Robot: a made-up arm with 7 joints. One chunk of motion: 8 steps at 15 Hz.
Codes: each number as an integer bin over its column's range. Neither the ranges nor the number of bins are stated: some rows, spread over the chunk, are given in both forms.
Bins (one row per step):
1: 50 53 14 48 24 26 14
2: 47 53 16 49 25 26 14
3: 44 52 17 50 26 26 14
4: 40 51 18 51 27 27 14
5: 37 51 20 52 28 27 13
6: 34 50 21 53 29 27 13
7: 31 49 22 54 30 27 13
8: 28 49 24 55 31 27 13
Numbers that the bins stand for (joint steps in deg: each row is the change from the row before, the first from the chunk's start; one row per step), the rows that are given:
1: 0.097 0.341 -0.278 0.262 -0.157 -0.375 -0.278
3: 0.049 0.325 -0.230 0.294 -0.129 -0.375 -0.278
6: -0.030 0.294 -0.167 0.341 -0.086 -0.343 -0.294
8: -0.078 0.278 -0.119 0.373 -0.057 -0.343 -0.294
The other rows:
2: 0.073 0.341 -0.246 0.278 -0.143 -0.375 -0.278
4: 0.017 0.310 -0.214 0.310 -0.114 -0.343 -0.278
5: -0.006 0.310 -0.183 0.325 -0.100 -0.343 -0.294
7: -0.054 0.278 -0.151 0.357 -0.071 -0.343 -0.294

